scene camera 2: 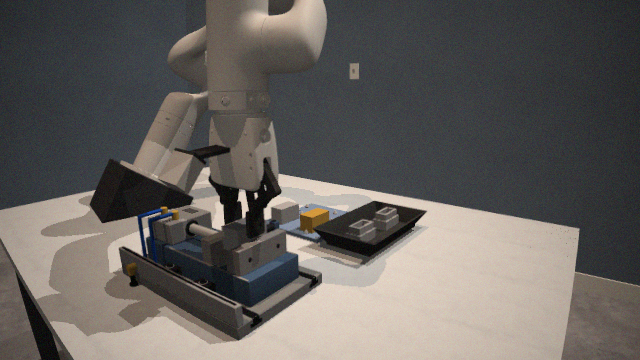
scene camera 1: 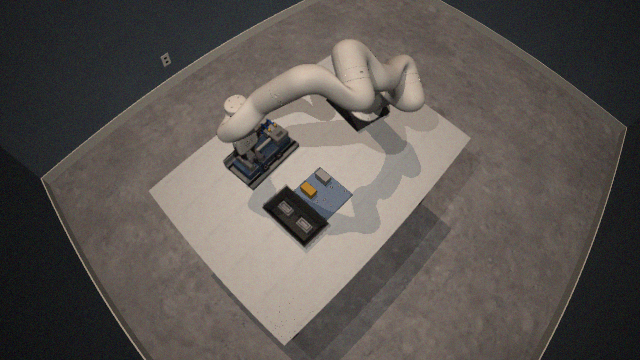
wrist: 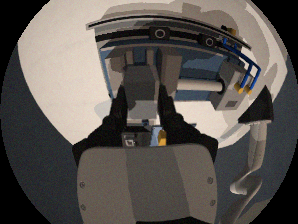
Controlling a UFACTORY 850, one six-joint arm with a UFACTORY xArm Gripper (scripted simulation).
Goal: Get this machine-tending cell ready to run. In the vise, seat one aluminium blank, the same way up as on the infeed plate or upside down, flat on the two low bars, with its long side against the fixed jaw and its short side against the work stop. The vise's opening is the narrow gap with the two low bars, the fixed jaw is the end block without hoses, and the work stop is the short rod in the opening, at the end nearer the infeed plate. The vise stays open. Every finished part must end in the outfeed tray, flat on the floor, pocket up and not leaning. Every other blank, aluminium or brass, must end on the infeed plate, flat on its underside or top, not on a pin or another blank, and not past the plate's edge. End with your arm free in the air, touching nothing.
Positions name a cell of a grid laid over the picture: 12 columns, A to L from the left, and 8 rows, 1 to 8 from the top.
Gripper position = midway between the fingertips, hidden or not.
In view: my gripper (scene camera 2: E6) and a vise (wrist: H3).
My gripper also shows in the wrist view (wrist: F4).
